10 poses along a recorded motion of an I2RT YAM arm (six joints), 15 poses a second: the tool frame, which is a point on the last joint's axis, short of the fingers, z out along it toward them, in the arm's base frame.
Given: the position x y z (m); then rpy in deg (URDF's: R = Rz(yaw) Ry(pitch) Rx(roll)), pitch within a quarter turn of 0, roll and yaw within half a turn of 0.
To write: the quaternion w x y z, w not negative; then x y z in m. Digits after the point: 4 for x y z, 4 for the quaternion.
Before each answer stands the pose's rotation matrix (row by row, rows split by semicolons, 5 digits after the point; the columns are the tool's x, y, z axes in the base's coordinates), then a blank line. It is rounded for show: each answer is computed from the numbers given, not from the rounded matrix.
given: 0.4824 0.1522 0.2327 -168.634 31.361 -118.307
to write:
-0.40492 -0.81452 0.41545; -0.75179 0.55520 0.35576; -0.52043 -0.16828 -0.83716

0.2798 -0.4683 0.8363 0.0560 0.4824 0.1522 0.2327
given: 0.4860 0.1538 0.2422 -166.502 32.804 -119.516
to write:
-0.41410 -0.78388 0.46266; -0.73144 0.58910 0.34344; -0.54177 -0.19619 -0.81731

0.2990 -0.4511 0.8397 0.0438 0.4860 0.1538 0.2422
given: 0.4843 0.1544 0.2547 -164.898 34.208 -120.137
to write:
-0.41521 -0.76142 0.49784; -0.71521 0.61140 0.33860; -0.56220 -0.21547 -0.79844

0.3153 -0.4393 0.8404 0.0366 0.4843 0.1544 0.2547
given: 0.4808 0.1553 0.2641 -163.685 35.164 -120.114
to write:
-0.41016 -0.74902 0.52032; -0.70717 0.62147 0.33718; -0.57592 -0.22965 -0.78459

0.3266 -0.4339 0.8391 0.0320 0.4808 0.1553 0.2641
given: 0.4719 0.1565 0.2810 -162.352 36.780 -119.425
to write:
-0.39349 -0.74083 0.54437; -0.69762 0.62627 0.34802; -0.59874 -0.24282 -0.76325

0.3426 -0.4311 0.8341 0.0315 0.4719 0.1565 0.2810
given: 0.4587 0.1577 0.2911 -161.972 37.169 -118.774
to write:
-0.38357 -0.74349 0.54781; -0.69847 0.62162 0.35460; -0.60417 -0.24661 -0.75774

0.3465 -0.4337 0.8311 0.0325 0.4587 0.1577 0.2911
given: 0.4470 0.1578 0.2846 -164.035 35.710 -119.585
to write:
-0.40089 -0.75682 0.51625; -0.70612 0.61428 0.35221; -0.58368 -0.22334 -0.78066

0.3289 -0.4375 0.8360 0.0385 0.4470 0.1578 0.2846
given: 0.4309 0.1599 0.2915 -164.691 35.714 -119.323
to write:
-0.39763 -0.76546 0.50593; -0.70791 0.60673 0.36159; -0.58374 -0.21437 -0.78313

0.3263 -0.4412 0.8348 0.0441 0.4309 0.1599 0.2915
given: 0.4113 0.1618 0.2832 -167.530 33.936 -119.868
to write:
-0.41317 -0.78669 0.45871; -0.71946 0.59079 0.36516; -0.55827 -0.17915 -0.81009

0.3031 -0.4489 0.8388 0.0554 0.4113 0.1618 0.2832
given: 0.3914 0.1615 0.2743 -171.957 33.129 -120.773
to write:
-0.42847 -0.81163 0.39709; -0.71953 0.57231 0.39337; -0.54653 -0.11717 -0.82920

0.2805 -0.4551 0.8411 0.0821 0.3914 0.1615 0.2743
